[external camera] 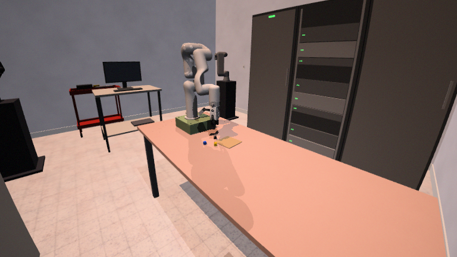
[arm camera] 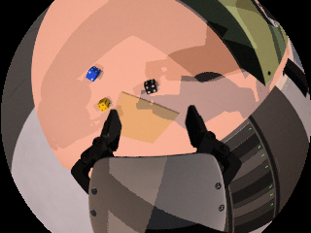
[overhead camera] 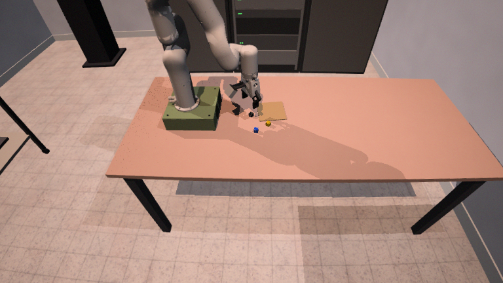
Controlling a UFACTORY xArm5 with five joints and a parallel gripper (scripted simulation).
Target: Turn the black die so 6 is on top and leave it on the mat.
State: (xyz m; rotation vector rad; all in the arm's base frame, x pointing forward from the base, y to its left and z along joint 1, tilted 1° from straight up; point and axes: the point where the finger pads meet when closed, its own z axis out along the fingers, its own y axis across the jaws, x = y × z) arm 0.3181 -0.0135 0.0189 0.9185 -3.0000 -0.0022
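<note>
The black die lies 9 cm below my hand. The rest, counted from my hand: blue die 11 cm to the right, 9 cm below, 3 cm ahead; then yellow die 9 cm below, 9 cm ahead, 7 cm to the right; then tan mat 11 cm ahead, 10 cm below, 3 cm to the left.
</note>
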